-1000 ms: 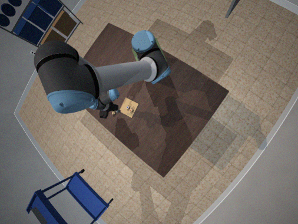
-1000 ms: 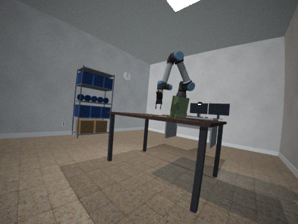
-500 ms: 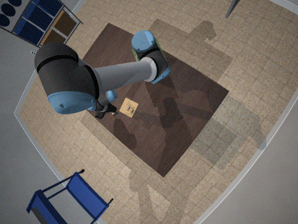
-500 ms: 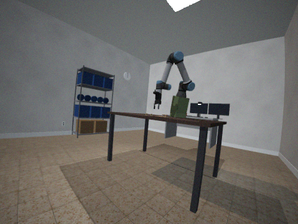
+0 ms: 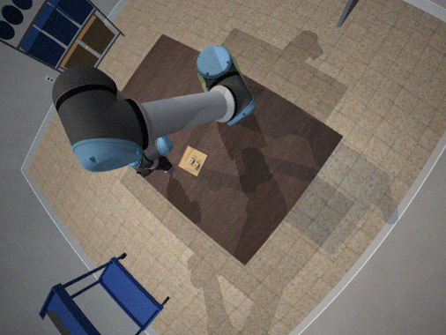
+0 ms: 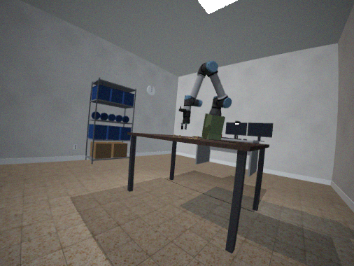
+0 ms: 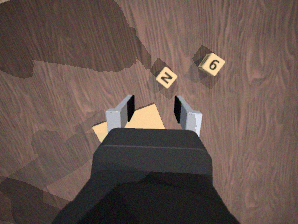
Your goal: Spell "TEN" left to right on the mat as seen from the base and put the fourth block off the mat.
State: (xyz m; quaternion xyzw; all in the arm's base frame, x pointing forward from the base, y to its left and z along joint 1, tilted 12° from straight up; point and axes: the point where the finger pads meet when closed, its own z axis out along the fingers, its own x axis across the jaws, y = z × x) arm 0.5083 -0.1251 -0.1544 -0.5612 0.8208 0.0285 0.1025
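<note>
The N block is 2 cm ahead of my hand, 3 cm to the right of it and 9 cm below it. Also, from my hand: tan mat: 9 cm behind, 8 cm to the left, 10 cm below.
</note>
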